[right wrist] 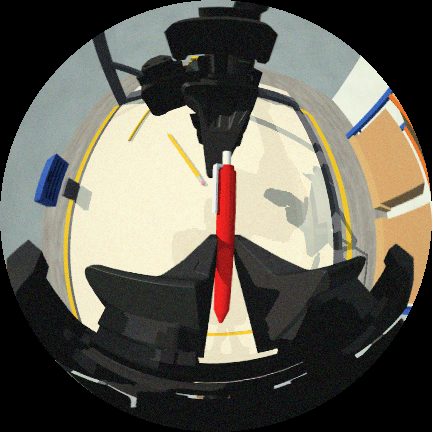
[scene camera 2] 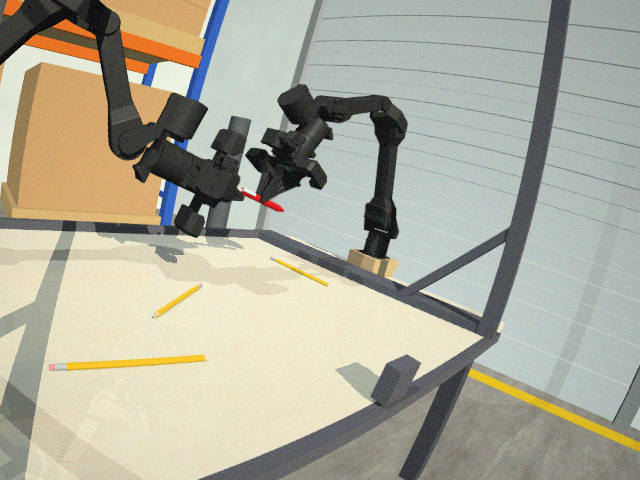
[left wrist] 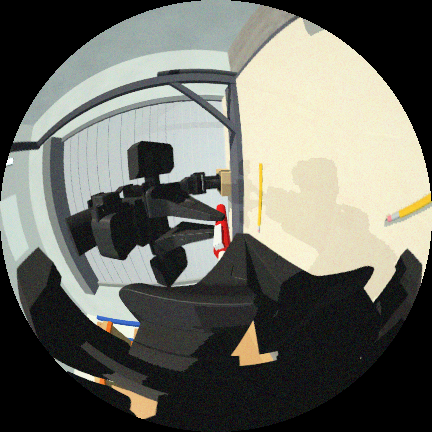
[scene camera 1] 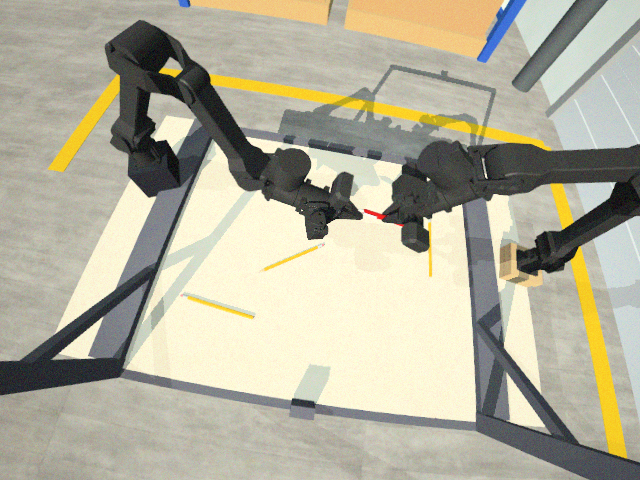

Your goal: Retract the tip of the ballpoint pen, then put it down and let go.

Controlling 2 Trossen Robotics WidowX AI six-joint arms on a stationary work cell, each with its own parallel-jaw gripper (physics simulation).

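Frame: origin at the left arm's base, x left, y back, z up, level; centimetres.
Seen in the pictures: left gripper, fingertip midpoint: (right wrist: 213, 177) (scene camera 2: 242, 198) (left wrist: 240, 238) (scene camera 1: 362, 217); right gripper, fingertip midpoint: (right wrist: 224, 240) (scene camera 2: 258, 200) (left wrist: 223, 224) (scene camera 1: 382, 218); left arm's base, link origin: (scene camera 1: 147, 156); right arm's base, link origin: (right wrist: 214, 397) (scene camera 2: 374, 255) (left wrist: 218, 181) (scene camera 1: 526, 263).
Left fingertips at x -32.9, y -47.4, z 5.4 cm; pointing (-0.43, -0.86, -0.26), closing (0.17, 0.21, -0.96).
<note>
Offsets run from my left fingertips to a thing's top centre. Level surfaces: height alone.
The red ballpoint pen {dx -1.5, dy -5.2, dz +2.0 cm} (scene camera 1: 371, 212) (scene camera 2: 273, 205) (left wrist: 224, 231) (right wrist: 226, 200) has a white clip and a white push button, which stands out at its end in the right wrist view. At its other end no writing point shows beyond the red cone. My right gripper (scene camera 1: 384, 220) (scene camera 2: 264, 199) (right wrist: 224, 240) is shut on the pen's middle and holds it above the table, button end toward the left gripper. My left gripper (scene camera 1: 361, 215) (scene camera 2: 241, 195) (left wrist: 240, 238) (right wrist: 213, 177) is shut and empty. Its tips are close to the button; whether they touch it, I cannot tell.
Three yellow pencils {dx -0.2, dy +16.3, dz -15.1 cm} (scene camera 1: 293, 257) {dx -7.9, dy +37.1, dz -15.3 cm} (scene camera 1: 219, 306) {dx -6.4, dy -23.4, dz -15.3 cm} (scene camera 1: 430, 253) lie on the pale table top {dz -16.0 cm} (scene camera 1: 361, 325) (scene camera 2: 258, 372), below the grippers. A dark frame edges the table, with a small dark block {dx -34.6, dy +22.5, dz -10.3 cm} (scene camera 1: 302, 408) (scene camera 2: 395, 382) at the near edge.
</note>
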